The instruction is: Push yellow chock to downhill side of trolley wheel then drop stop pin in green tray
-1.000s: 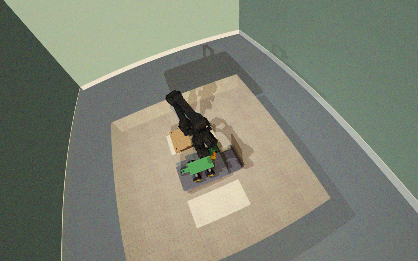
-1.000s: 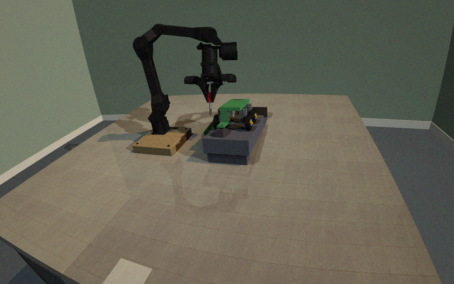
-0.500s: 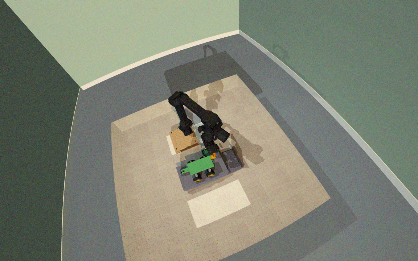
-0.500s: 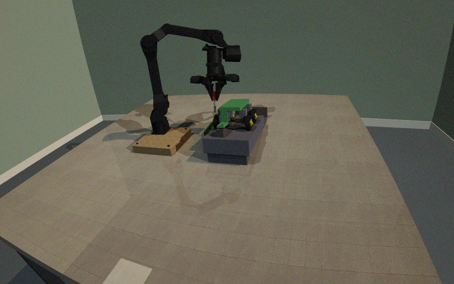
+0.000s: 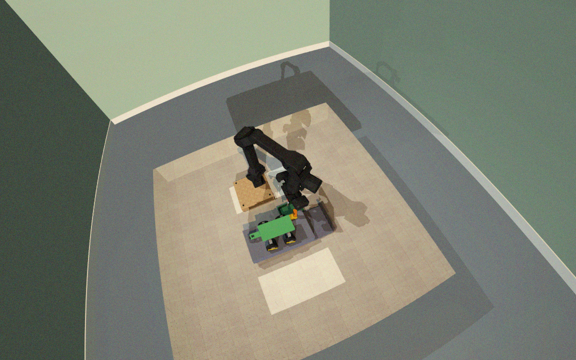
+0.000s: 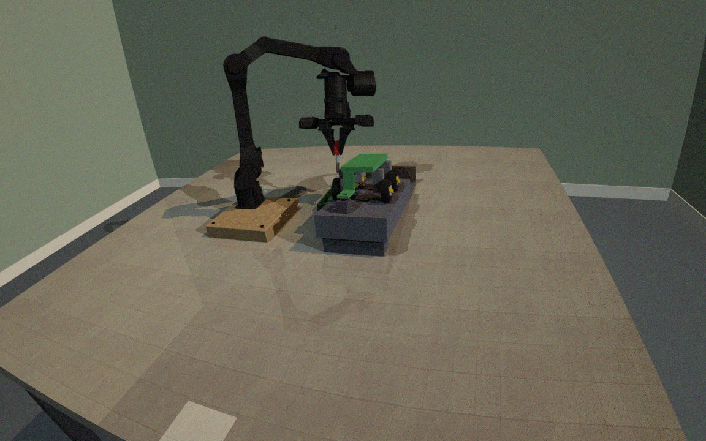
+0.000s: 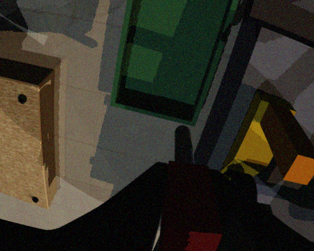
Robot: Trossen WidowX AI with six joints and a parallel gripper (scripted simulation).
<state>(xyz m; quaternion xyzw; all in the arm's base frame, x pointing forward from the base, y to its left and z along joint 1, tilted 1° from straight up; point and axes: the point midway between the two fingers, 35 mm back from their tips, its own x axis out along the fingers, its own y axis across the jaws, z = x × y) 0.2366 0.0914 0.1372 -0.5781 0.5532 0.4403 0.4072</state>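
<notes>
The red-headed stop pin is right at my gripper tip. Round my gripper tip: green tray (20 mm behind, 140 mm below); then yellow chock (50 mm ahead, 20 mm to the right, 50 mm below); then trolley (100 mm ahead, 110 mm to the right, 20 mm below).
</notes>
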